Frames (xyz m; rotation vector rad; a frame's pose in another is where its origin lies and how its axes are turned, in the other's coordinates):
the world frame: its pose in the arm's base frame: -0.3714 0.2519 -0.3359 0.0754 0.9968 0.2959
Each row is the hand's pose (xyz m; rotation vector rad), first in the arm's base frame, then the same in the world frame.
Working: the arm's base frame: its pose in the world frame: -0.1562 -0.2533 0.4750 -0.0754 -0.9968 -0.2959

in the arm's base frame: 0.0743 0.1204 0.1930 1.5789 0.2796 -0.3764
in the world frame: -0.2423 -0.1157 0.6508 1.5509 -0.7293 0.2019
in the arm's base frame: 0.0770 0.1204 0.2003 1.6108 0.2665 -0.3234
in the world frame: -0.2469 -0.1148 0.6571 1.5508 -0.7378 0.2656
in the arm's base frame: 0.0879 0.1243 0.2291 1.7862 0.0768 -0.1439
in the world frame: -0.2638 -0.1077 0.6821 1.6080 -0.8905 0.5307
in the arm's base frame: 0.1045 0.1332 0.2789 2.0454 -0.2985 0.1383
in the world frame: -0.2935 -0.0928 0.7237 1.6864 -1.1726 0.9683
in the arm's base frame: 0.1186 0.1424 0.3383 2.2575 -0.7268 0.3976
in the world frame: -0.3322 -0.0753 0.7685 1.7408 -1.4687 1.4021
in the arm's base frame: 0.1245 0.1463 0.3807 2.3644 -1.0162 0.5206
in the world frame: -0.3627 -0.0645 0.7968 1.7771 -1.6603 1.6488
